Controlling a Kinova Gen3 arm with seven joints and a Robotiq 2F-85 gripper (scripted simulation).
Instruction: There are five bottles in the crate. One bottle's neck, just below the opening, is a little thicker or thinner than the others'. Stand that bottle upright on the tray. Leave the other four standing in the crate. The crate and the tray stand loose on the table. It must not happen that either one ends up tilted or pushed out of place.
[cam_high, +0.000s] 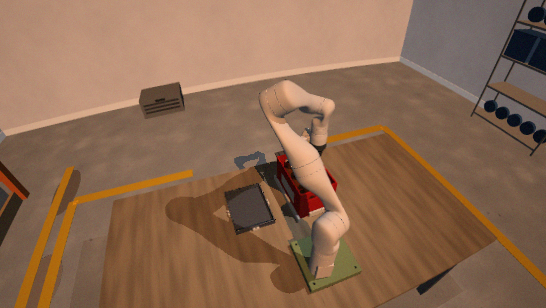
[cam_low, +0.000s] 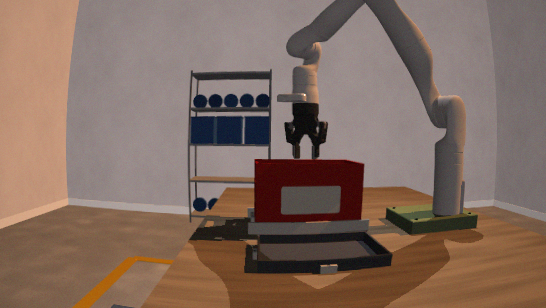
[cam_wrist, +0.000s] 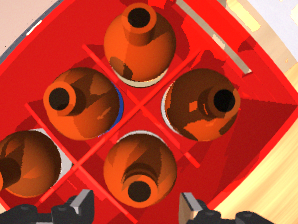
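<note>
My hand is 10 mm past the red crate, 50 mm to the right of it and 110 mm above it. Round my hand: dark tray: 60 mm behind, 340 mm to the left, 180 mm below.
</note>
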